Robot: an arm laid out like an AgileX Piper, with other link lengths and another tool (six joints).
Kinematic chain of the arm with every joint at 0, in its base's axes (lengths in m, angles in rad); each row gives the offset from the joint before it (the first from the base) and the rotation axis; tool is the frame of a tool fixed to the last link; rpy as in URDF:
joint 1: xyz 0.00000 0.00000 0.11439 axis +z
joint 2: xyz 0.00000 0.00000 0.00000 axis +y
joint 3: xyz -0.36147 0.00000 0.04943 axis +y
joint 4: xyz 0.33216 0.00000 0.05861 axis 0.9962 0 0.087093
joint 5: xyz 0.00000 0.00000 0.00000 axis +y
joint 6: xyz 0.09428 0.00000 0.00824 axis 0.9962 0 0.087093
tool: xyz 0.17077 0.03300 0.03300 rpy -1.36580 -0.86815 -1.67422
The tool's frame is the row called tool.
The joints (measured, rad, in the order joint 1, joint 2, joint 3, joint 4, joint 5, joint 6), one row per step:
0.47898 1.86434 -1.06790 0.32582 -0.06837 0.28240
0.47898 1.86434 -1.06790 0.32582 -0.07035 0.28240
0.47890 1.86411 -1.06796 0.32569 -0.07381 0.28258
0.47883 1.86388 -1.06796 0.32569 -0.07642 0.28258
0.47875 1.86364 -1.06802 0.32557 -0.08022 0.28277
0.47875 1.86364 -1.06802 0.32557 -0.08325 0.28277
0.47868 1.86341 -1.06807 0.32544 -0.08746 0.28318
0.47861 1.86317 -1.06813 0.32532 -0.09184 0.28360
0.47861 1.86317 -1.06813 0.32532 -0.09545 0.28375
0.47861 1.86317 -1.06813 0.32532 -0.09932 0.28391
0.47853 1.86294 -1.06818 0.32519 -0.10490 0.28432
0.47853 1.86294 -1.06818 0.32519 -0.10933 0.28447
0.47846 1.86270 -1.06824 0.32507 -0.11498 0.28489
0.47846 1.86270 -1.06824 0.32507 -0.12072 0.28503
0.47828 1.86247 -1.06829 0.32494 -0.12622 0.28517
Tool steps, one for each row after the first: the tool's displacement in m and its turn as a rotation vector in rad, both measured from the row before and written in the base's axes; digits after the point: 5 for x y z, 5 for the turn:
0.00030 -0.00003 0.00044 0.00050 -0.00185 -0.00048
0.00057 -0.00009 0.00095 0.00105 -0.00348 -0.00094
0.00042 -0.00008 0.00073 0.00076 -0.00265 -0.00070
0.00062 -0.00010 0.00103 0.00115 -0.00380 -0.00104
0.00046 -0.00005 0.00067 0.00076 -0.00284 -0.00074
0.00067 -0.00011 0.00112 0.00140 -0.00410 -0.00125
0.00070 -0.00011 0.00117 0.00147 -0.00427 -0.00130
0.00054 -0.00007 0.00081 0.00102 -0.00333 -0.00096
0.00058 -0.00008 0.00087 0.00109 -0.00357 -0.00103
0.00086 -0.00015 0.00144 0.00175 -0.00538 -0.00159
0.00065 -0.00009 0.00100 0.00123 -0.00410 -0.00116
0.00086 -0.00015 0.00147 0.00180 -0.00545 -0.00160
0.00082 -0.00012 0.00130 0.00155 -0.00533 -0.00147
0.00085 -0.00021 0.00143 0.00153 -0.00540 -0.00151

